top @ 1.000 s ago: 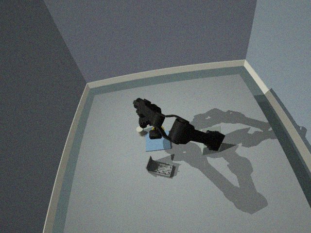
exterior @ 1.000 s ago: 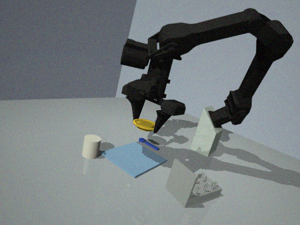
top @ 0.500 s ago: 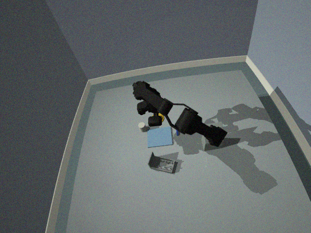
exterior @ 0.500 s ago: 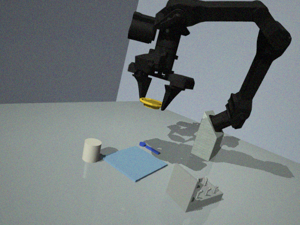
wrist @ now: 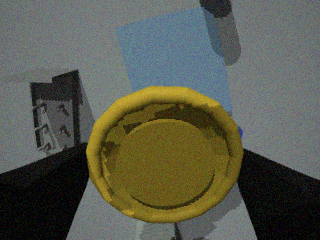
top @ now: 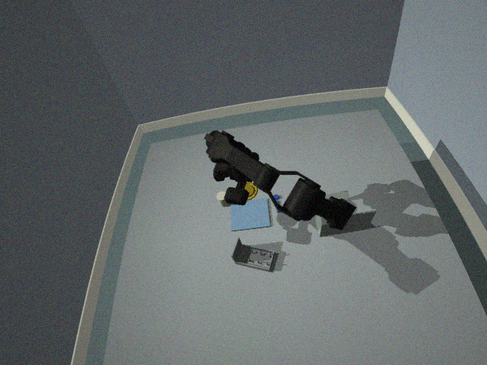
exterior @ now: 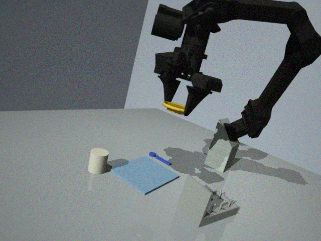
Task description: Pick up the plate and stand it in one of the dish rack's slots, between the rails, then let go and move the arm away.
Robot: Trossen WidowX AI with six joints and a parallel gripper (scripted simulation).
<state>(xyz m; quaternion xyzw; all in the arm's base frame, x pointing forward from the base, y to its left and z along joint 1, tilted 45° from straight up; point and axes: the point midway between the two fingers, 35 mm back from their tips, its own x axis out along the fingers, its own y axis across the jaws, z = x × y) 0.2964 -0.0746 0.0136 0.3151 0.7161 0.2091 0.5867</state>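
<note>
The grey dish rack lies 10 mm behind my gripper tip, 160 mm to the left of it and 160 mm below it. Round my gripper tip: light blue mat: 20 mm ahead, 30 mm to the right, 180 mm below; blue spoon: 90 mm behind, 80 mm to the right, 180 mm below; yellow plate: 10 mm above.
</note>
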